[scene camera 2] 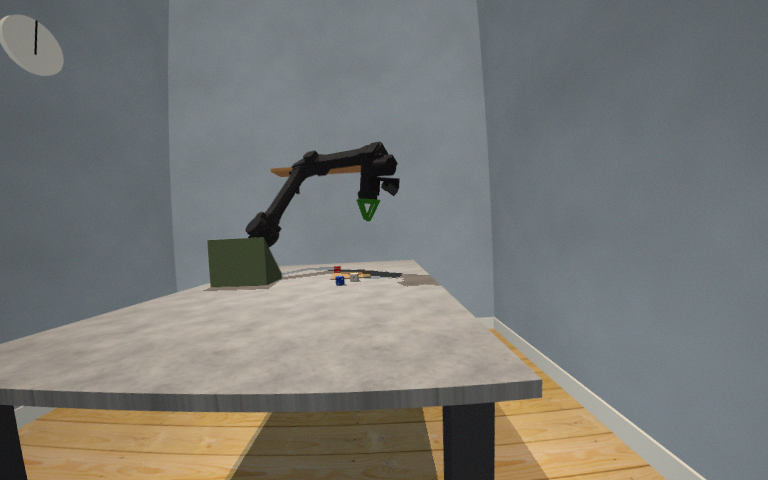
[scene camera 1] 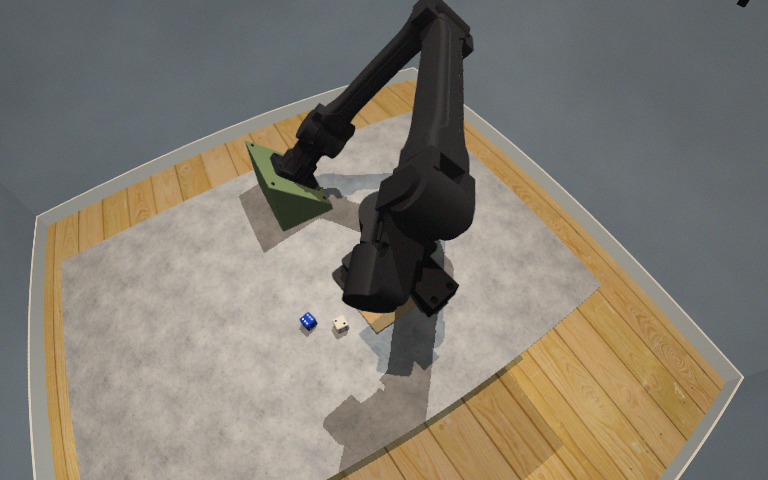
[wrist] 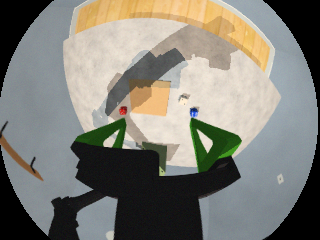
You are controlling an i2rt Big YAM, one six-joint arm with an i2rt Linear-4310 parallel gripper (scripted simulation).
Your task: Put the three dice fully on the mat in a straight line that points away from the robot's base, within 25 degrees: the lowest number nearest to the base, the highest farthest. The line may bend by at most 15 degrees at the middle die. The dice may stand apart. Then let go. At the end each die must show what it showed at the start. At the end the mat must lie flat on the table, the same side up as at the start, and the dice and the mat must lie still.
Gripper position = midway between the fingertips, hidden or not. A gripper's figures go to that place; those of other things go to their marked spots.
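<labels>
My gripper [wrist: 157, 121] is 0.13 m from the lens. I also see a tan mat [wrist: 150, 97], and that mat is 0.33 m from the lens.
</labels>
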